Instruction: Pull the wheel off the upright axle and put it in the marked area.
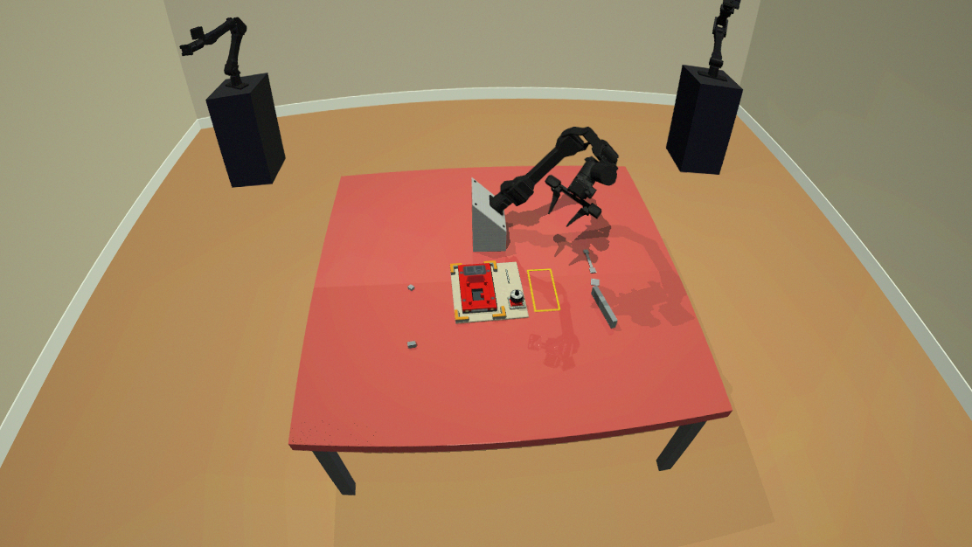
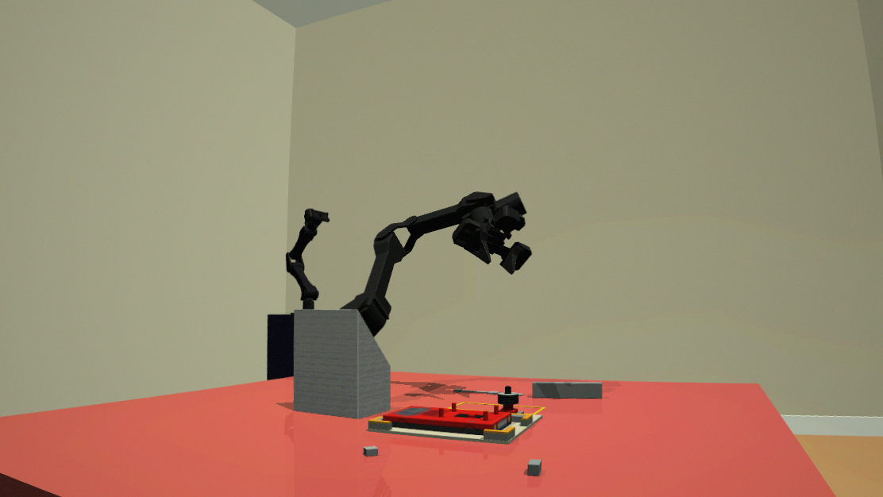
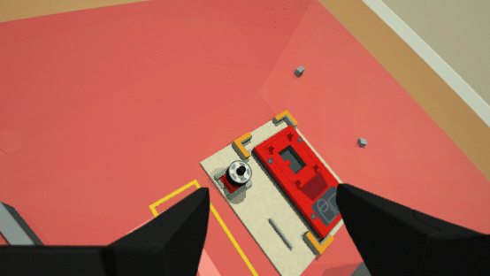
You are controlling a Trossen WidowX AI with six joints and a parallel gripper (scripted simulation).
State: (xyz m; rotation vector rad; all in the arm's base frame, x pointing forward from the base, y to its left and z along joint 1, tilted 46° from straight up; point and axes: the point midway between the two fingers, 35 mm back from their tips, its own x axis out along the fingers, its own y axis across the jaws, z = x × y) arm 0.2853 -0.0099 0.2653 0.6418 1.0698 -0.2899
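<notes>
The wheel lies 60 mm ahead of my gripper tip, 110 mm to the right of it and 260 mm below it. Round my gripper tip: axle (60 mm ahead, 110 mm to the right, 260 mm below).
</notes>
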